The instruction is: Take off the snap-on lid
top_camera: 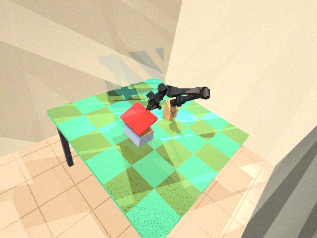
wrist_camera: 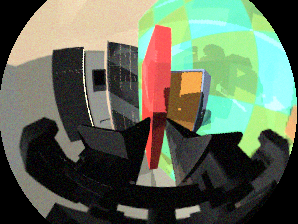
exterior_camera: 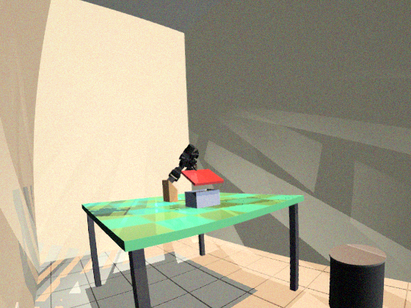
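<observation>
Now: the red lid 7 cm ahead of my gripper tip and 3 cm below it. The rest, counted from my gripper tip: storage box: 5 cm ahead, 18 cm below.
</observation>
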